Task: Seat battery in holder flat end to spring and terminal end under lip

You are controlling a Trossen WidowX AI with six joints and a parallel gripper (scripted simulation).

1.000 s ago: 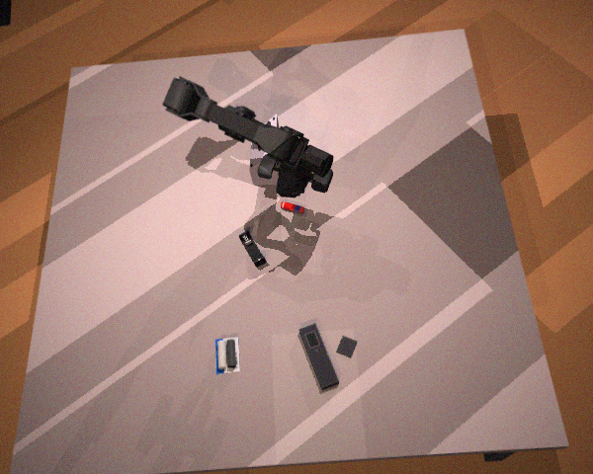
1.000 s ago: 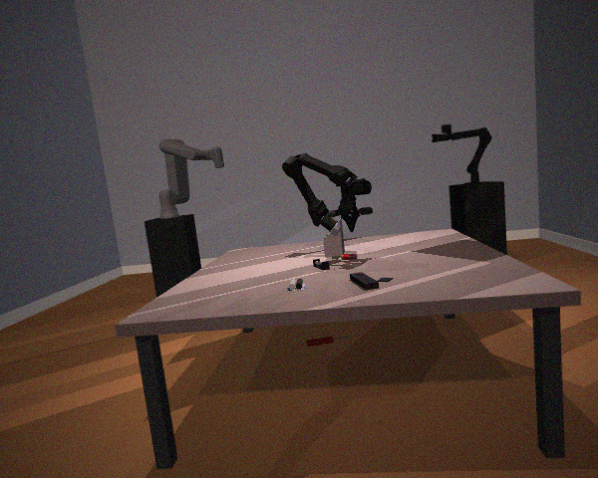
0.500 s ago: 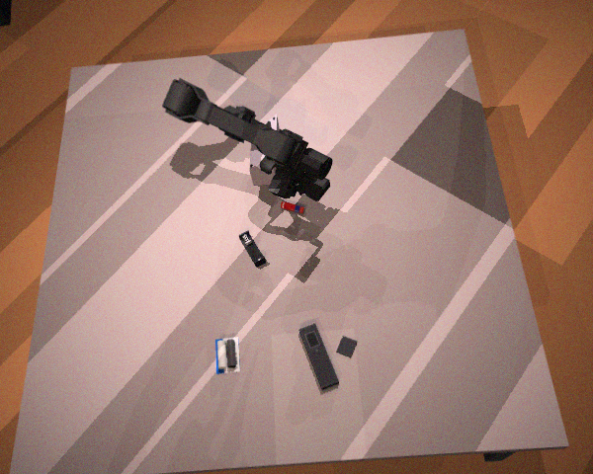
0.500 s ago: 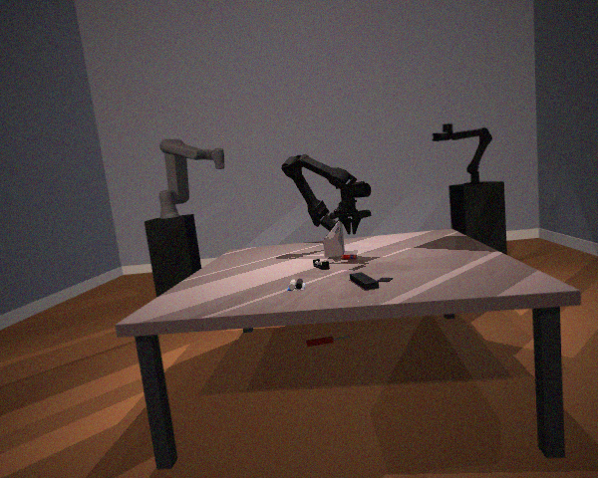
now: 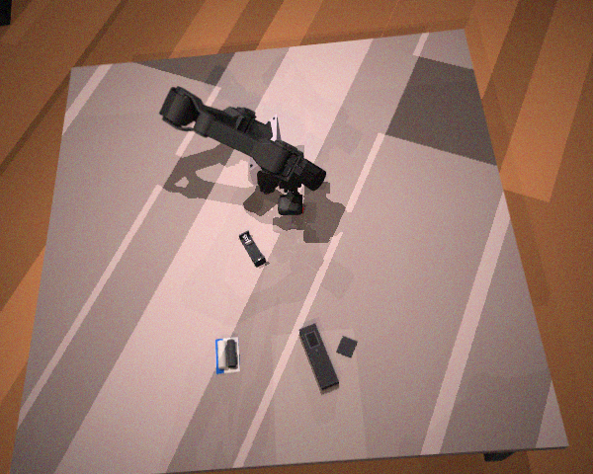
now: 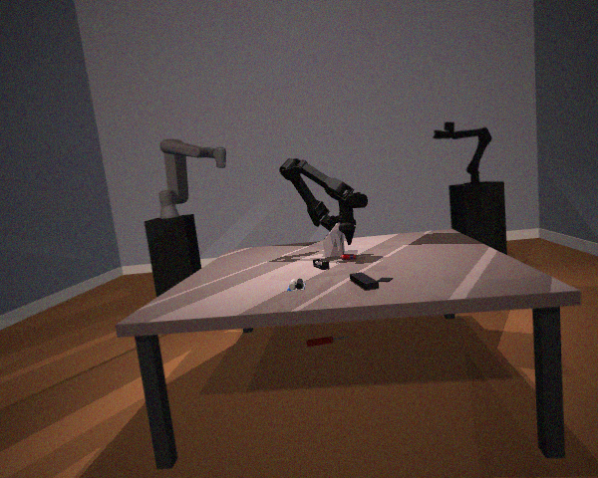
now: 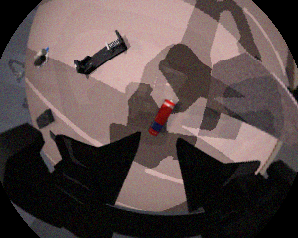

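Now: gripper tip 6 cm above the battery, 1 cm to the left of it and 1 cm past it. Also, from my gripper tip: small dark square 42 cm ahead, 7 cm below, 6 cm to the left; then long black bar 43 cm ahead, 5 cm below, 1 cm to the right.
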